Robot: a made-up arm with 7 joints. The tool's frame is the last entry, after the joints.
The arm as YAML. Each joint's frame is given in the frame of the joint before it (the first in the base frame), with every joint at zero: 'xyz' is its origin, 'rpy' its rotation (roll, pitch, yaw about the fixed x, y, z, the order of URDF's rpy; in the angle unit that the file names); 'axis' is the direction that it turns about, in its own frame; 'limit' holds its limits. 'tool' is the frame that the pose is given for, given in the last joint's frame.
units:
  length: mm
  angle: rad
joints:
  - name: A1
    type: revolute
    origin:
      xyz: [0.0, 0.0, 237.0]
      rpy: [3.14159, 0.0, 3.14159]
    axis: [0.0, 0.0, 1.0]
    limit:
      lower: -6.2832
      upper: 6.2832
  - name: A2
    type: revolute
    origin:
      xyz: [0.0, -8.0, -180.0]
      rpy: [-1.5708, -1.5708, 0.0]
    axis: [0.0, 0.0, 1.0]
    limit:
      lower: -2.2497
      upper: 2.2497
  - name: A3
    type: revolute
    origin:
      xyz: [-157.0, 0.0, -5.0]
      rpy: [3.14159, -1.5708, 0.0]
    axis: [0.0, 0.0, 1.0]
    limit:
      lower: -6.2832
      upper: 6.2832
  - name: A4
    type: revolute
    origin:
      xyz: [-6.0, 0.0, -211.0]
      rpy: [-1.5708, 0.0, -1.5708]
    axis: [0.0, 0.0, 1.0]
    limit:
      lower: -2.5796
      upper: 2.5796
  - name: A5
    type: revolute
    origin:
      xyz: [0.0, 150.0, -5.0]
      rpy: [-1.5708, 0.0, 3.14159]
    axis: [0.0, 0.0, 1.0]
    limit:
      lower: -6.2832
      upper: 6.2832
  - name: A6
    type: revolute
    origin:
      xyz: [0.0, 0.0, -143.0]
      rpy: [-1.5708, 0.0, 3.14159]
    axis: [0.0, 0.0, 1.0]
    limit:
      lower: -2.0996
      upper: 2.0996
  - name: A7
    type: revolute
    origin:
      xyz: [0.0, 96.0, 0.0]
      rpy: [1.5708, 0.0, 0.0]
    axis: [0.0, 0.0, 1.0]
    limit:
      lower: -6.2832
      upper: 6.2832
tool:
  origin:
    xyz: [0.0, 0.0, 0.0]
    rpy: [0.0, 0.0, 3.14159]
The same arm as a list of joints. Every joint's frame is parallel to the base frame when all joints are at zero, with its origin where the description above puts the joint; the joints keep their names.
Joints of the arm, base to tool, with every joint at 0 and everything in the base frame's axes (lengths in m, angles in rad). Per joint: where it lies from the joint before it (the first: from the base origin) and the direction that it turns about. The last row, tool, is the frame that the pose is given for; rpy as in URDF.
A1: axis 0 0 -1 origin 0 0 0.237
A2: axis 0 1 0 origin 0 -0.008 0.18
A3: axis 0 0 -1 origin 0 -0.005 0.157
A4: axis 0 1 0 origin 0 -0.006 0.211
A5: axis 0 0 -1 origin 0 -0.005 0.15
A6: axis 0 1 0 origin 0 0 0.143
A7: axis 0 0 -1 origin 0 0 0.096
tool: origin 0 0 0 rpy -3.1416 0 0
Joint limits (rad, base to tool): -6.2832..6.2832 -2.2497..2.2497 -6.2832..6.2832 -2.5796..2.5796 -6.2832..6.2832 -2.0996..2.0996 -6.2832..6.2832

